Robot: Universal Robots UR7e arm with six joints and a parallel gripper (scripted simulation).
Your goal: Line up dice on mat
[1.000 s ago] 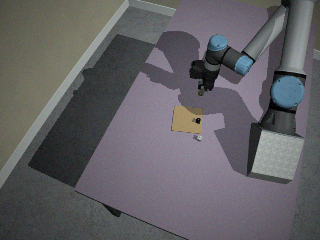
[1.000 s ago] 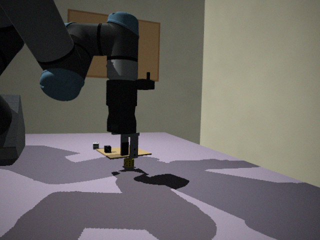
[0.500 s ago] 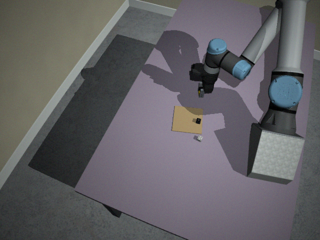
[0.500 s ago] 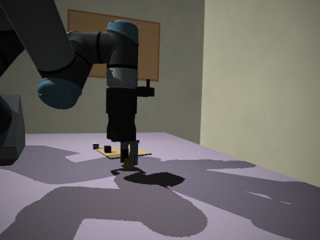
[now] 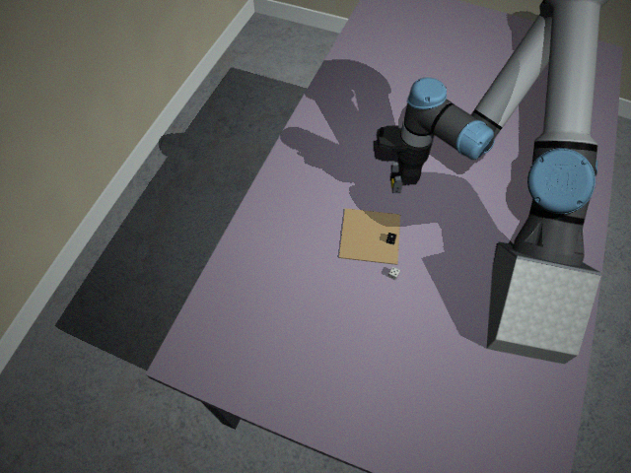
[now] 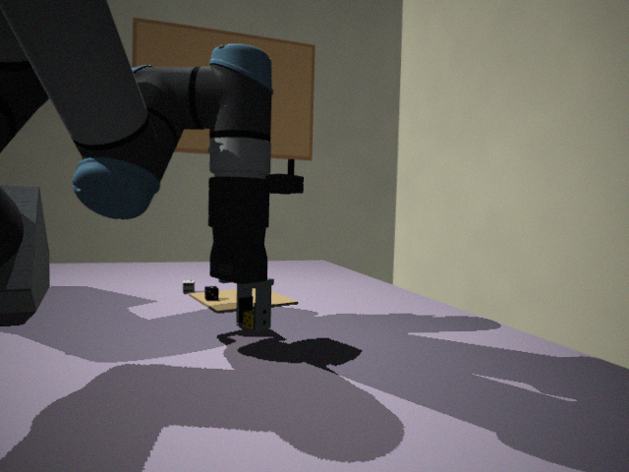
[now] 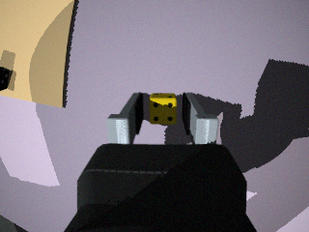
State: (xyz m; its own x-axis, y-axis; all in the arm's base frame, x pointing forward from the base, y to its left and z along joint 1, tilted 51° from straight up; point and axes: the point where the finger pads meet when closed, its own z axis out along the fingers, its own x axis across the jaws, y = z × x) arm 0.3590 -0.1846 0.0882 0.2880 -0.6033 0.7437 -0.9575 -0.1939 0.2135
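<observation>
Now: the yellow die 1 cm below my hand. The rest, counted from my hand: white die: 25 cm to the left, 4 cm behind, 1 cm below; tan mat: 16 cm to the left, 4 cm ahead, 2 cm below; black die: 17 cm to the left, 2 cm behind, 1 cm below.
</observation>
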